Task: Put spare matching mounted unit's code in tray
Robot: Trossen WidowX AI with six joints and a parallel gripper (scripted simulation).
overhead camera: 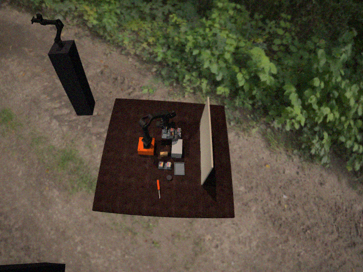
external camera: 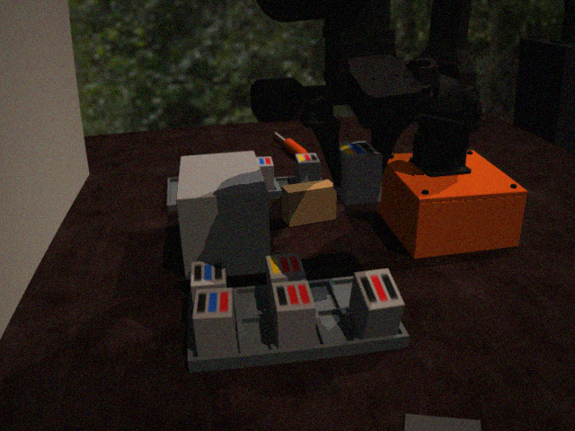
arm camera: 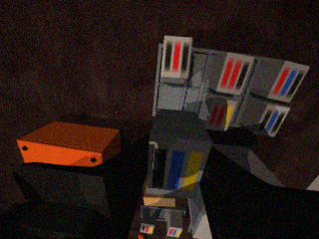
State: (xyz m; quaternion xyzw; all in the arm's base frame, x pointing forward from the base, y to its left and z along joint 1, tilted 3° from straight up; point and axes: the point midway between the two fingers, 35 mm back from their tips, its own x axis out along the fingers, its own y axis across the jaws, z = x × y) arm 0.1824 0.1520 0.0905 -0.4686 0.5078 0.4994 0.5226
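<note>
Now: the grey tray 130 mm ahead of my gripper tip, 370 mm to the right of it and 130 mm below it. Round my gripper tip: spare rack (70 mm ahead, 20 mm to the left, 120 mm below); then white mounted unit (110 mm ahead, 160 mm to the right, 80 mm below); then grey spare (20 mm above).
</note>
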